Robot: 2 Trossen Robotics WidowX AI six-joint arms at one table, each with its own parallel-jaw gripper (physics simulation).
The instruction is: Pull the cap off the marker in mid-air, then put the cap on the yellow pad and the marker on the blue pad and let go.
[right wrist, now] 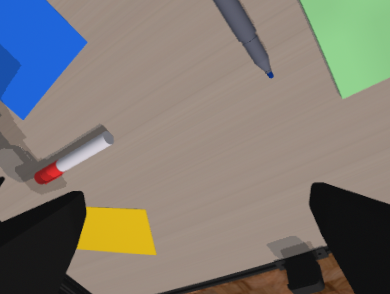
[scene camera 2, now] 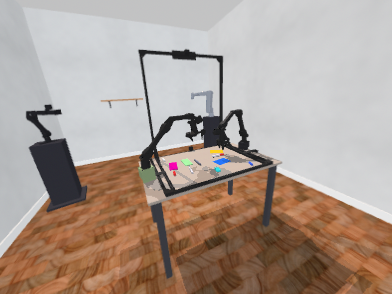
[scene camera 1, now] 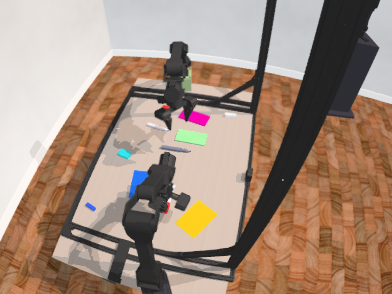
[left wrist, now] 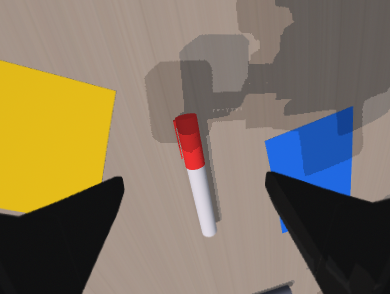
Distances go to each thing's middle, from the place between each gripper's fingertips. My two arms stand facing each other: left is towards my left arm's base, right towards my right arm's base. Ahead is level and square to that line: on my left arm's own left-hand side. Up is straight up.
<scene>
I see my left gripper 4 cm to the left of the white marker (left wrist: 198, 179) and 6 cm above it. Round my left hand: yellow pad (scene camera 1: 199, 215) 12 cm behind, 4 cm to the left, 7 cm below; then blue pad (left wrist: 320, 153) 13 cm ahead, 11 cm to the right, 7 cm below.
The white marker is 30 mm ahead of my right hand, 230 mm to the left of it and 200 mm below it. Also, from my right hand: yellow pad 100 mm behind, 320 mm to the left, 210 mm below; blue pad 160 mm ahead, 170 mm to the left, 210 mm below.
</scene>
